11 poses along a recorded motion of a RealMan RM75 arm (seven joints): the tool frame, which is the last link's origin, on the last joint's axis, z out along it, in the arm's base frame.
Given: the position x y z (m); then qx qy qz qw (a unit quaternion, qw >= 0).
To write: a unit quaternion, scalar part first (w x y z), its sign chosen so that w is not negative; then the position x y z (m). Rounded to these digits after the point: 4 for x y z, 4 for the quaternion.
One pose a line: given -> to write
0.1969, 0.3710, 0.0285, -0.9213, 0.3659, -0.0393, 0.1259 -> 0.1259, -0.9213, 0.3659, -0.0393, 0.1969, 0.3710, 0.0285
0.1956, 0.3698, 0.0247, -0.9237, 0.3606, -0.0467, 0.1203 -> 0.1203, -0.9237, 0.3606, -0.0467, 0.1956, 0.3698, 0.0247
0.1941, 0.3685, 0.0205, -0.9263, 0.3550, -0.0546, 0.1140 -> 0.1140, -0.9263, 0.3550, -0.0546, 0.1941, 0.3685, 0.0205
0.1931, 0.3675, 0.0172, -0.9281, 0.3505, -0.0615, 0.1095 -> 0.1095, -0.9281, 0.3505, -0.0615, 0.1931, 0.3675, 0.0172
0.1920, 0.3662, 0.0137, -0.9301, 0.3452, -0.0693, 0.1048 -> 0.1048, -0.9301, 0.3452, -0.0693, 0.1920, 0.3662, 0.0137
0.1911, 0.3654, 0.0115, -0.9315, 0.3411, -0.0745, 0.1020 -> 0.1020, -0.9315, 0.3411, -0.0745, 0.1911, 0.3654, 0.0115
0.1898, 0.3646, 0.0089, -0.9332, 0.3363, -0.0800, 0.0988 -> 0.0988, -0.9332, 0.3363, -0.0800, 0.1898, 0.3646, 0.0089
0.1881, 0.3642, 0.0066, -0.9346, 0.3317, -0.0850, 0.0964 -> 0.0964, -0.9346, 0.3317, -0.0850, 0.1881, 0.3642, 0.0066
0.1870, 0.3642, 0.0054, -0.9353, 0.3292, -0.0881, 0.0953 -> 0.0953, -0.9353, 0.3292, -0.0881, 0.1870, 0.3642, 0.0054
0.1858, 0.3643, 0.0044, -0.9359, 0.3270, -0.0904, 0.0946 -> 0.0946, -0.9359, 0.3270, -0.0904, 0.1858, 0.3643, 0.0044
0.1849, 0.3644, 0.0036, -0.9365, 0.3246, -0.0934, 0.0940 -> 0.0940, -0.9365, 0.3246, -0.0934, 0.1849, 0.3644, 0.0036
